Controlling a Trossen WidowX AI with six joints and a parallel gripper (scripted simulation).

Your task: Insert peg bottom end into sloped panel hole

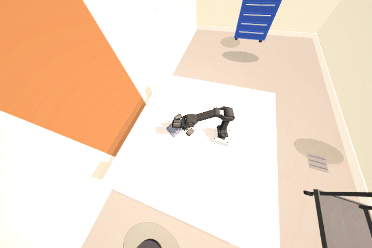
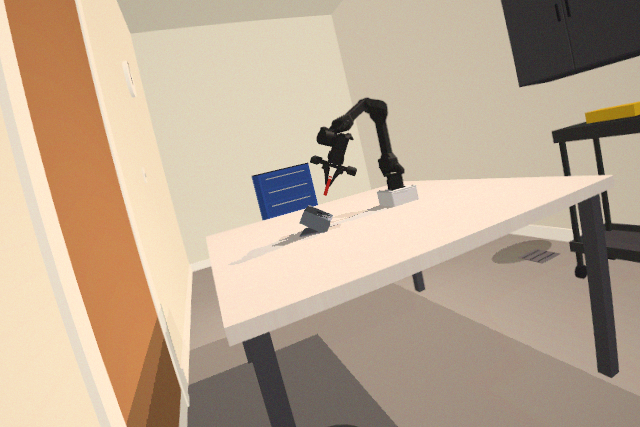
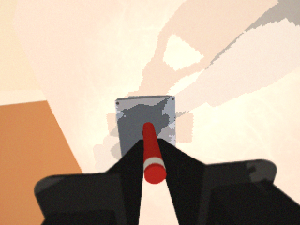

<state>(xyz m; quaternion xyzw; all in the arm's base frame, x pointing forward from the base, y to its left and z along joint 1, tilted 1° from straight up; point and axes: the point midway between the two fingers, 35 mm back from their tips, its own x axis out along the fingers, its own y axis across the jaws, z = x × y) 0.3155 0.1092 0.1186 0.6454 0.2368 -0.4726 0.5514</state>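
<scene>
The grey sloped panel lies 8 cm ahead of my gripper tip, 1 cm to the left of it and 12 cm below it. From my gripper tip the other things lie so: red peg 1 cm behind, 1 cm above.
</scene>
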